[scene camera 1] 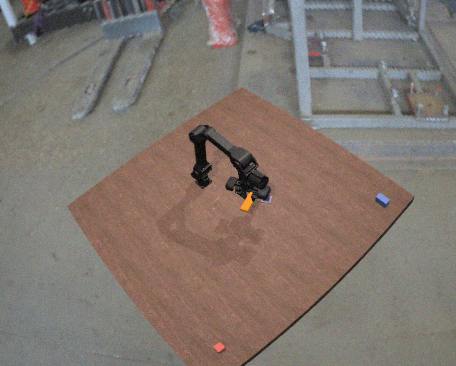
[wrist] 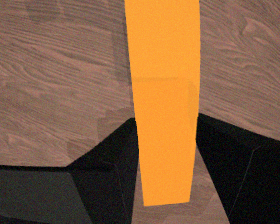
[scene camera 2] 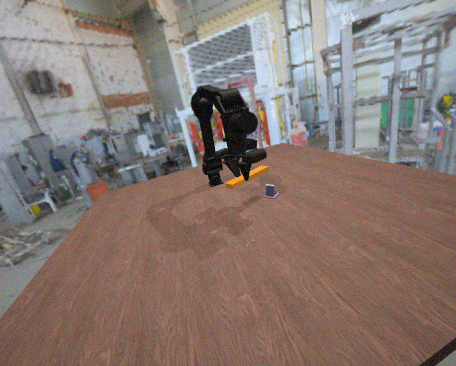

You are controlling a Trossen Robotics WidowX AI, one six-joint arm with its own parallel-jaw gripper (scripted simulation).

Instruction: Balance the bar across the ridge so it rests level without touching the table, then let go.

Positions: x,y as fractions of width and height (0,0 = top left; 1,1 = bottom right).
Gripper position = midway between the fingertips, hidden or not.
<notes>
My gripper (scene camera 2: 0.53,0.49) carries a bar (wrist: 0.59,0.23).
My gripper shows as well in the wrist view (wrist: 0.59,0.55).
</notes>
